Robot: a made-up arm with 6 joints. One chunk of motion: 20 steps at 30 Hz.
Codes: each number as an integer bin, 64 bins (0 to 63) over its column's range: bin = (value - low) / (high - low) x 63, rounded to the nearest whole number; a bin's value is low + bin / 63 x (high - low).
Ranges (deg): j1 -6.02..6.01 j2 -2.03..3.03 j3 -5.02..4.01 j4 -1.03..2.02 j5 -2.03..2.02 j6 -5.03..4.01
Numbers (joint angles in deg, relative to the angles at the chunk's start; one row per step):
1: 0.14 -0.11 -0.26 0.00 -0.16 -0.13
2: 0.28 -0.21 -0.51 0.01 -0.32 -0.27
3: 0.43 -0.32 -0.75 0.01 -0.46 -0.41
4: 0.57 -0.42 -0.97 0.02 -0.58 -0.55
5: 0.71 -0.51 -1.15 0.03 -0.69 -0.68
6: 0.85 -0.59 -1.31 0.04 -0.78 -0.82
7: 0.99 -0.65 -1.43 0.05 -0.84 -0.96
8: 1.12 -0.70 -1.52 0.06 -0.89 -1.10
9: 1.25 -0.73 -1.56 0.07 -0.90 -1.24
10: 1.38 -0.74 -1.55 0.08 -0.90 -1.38
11: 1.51 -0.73 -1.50 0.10 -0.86 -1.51
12: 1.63 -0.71 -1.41 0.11 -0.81 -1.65
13: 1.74 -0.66 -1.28 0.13 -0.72 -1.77
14: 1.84 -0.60 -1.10 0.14 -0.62 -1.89
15: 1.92 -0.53 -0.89 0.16 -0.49 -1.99
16: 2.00 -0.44 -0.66 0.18 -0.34 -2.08
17: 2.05 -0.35 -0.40 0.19 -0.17 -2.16
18: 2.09 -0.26 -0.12 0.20 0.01 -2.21
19: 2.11 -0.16 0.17 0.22 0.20 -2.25
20: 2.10 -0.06 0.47 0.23 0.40 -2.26
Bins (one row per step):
1: 32 24 33 21 29 34
2: 33 23 31 21 27 33
3: 34 21 30 21 24 32
4: 35 20 28 22 23 31
5: 35 19 27 22 21 30
6: 36 18 26 22 19 29
7: 37 17 25 22 19 28
8: 37 17 24 23 18 27
9: 38 16 24 23 18 26
10: 39 16 24 23 18 25
11: 39 16 25 23 18 25
12: 40 16 25 24 19 24
13: 41 17 26 24 20 23
14: 41 18 27 24 22 22
15: 42 19 29 25 24 21
16: 42 20 30 25 26 21
17: 42 21 32 25 29 20
18: 42 22 34 25 32 20
19: 43 23 36 26 35 19
20: 43 25 38 26 38 19

